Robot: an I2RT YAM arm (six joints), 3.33 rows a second.
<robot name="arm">
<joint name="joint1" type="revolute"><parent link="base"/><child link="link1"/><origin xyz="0.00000 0.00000 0.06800" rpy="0.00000 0.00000 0.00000"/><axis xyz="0 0 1"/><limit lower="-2.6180" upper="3.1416"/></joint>
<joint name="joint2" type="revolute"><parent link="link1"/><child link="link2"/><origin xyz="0.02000 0.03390 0.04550" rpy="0.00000 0.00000 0.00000"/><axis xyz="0 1 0"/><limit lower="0.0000" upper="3.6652"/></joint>
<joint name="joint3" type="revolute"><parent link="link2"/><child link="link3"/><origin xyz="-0.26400 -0.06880 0.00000" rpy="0.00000 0.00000 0.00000"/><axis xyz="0 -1 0"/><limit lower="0.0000" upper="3.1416"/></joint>
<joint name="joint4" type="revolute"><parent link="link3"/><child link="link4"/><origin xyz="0.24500 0.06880 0.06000" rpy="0.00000 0.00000 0.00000"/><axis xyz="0 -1 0"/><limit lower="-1.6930" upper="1.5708"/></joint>
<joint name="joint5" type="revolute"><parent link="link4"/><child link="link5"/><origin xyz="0.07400 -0.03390 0.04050" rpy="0.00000 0.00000 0.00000"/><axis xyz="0 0 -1"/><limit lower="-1.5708" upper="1.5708"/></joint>
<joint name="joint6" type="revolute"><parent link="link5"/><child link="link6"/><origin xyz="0.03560 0.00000 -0.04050" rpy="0.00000 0.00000 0.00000"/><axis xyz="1 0 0"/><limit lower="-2.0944" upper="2.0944"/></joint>
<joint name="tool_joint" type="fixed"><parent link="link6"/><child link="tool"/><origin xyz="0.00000 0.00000 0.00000" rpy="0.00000 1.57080 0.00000"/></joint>
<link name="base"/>
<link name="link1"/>
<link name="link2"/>
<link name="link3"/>
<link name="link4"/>
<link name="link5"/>
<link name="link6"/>
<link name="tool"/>
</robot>
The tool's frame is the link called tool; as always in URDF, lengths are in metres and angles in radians.
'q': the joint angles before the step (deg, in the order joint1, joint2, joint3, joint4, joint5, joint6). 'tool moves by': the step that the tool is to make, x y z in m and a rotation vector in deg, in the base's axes. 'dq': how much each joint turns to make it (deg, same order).
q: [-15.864 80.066 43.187 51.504 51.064 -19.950]
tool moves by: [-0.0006 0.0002 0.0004 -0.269 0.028 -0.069]
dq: [0.006 -0.087 -0.127 0.429 0.004 -0.440]
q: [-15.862 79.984 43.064 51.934 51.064 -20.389]
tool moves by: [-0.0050 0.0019 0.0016 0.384 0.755 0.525]
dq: [0.058 -1.796 -0.560 -2.404 -0.411 0.435]
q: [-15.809 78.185 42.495 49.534 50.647 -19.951]
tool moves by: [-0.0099 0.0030 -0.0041 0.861 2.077 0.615]
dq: [-0.006 -2.877 -2.062 -3.520 -0.549 0.612]
